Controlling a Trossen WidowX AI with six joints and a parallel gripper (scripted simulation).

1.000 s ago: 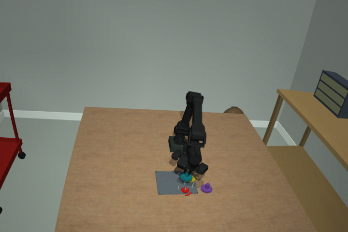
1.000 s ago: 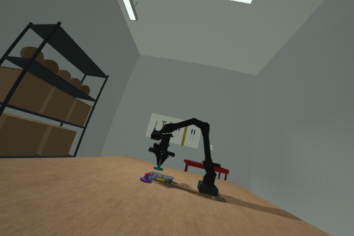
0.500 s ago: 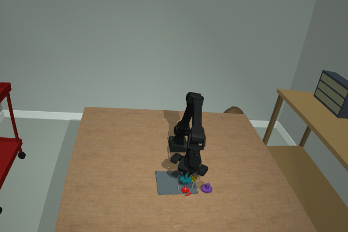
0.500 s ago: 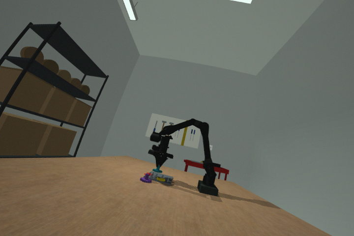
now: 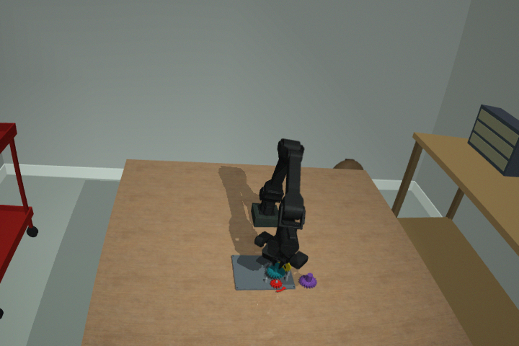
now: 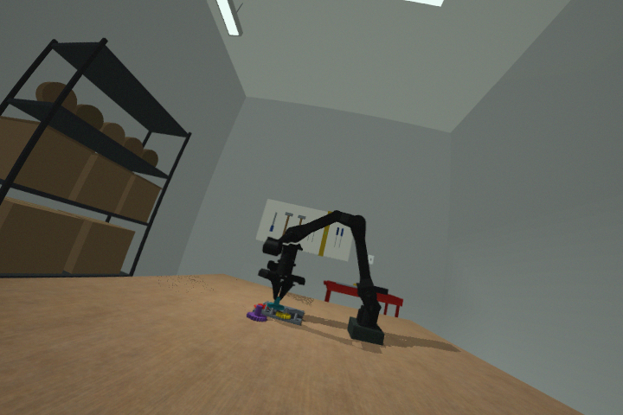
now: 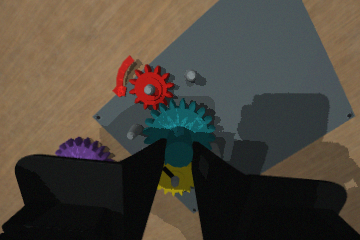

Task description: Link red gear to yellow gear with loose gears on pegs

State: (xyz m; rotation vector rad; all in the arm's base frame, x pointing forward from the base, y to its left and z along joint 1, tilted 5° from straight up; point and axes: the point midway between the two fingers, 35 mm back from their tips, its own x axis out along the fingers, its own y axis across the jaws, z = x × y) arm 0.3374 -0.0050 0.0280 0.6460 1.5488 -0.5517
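My gripper tip is now 50 mm short of the red gear and 30 mm above it. The rest, counted from my gripper tip: yellow gear (40 mm to the left, 40 mm behind, 30 mm below); then red arrow (70 mm ahead, 40 mm below, 10 mm to the left); then teal gear (10 mm below).
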